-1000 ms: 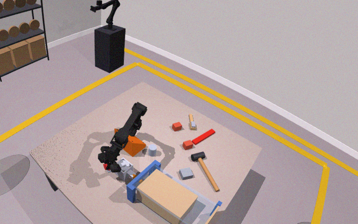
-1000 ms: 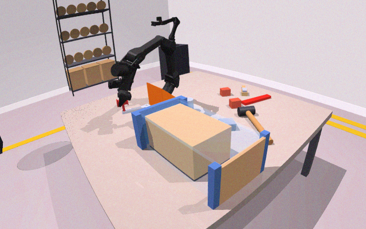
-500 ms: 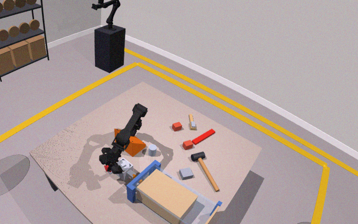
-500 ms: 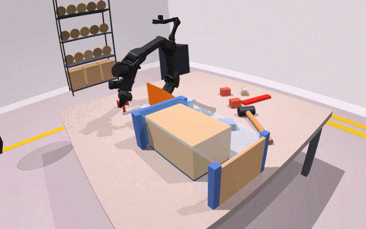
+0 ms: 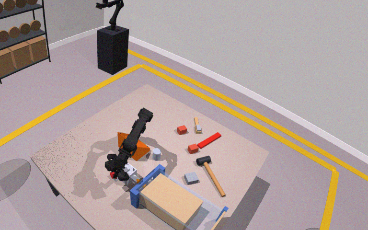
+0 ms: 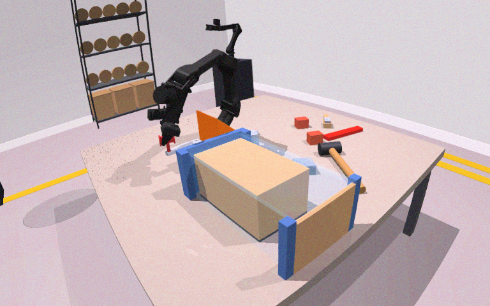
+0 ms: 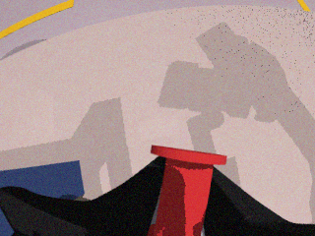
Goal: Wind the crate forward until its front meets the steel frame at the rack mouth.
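My gripper tip is now 5 cm to the right of the winch handle, 3 cm above it and 1 cm short of it. Also, from my gripper tip: red knob (2 cm to the left, 1 cm ahead); then grey hand winch (11 cm to the left, 10 cm below, 1 cm behind); then blue steel frame (17 cm ahead, 10 cm to the left, 3 cm below).
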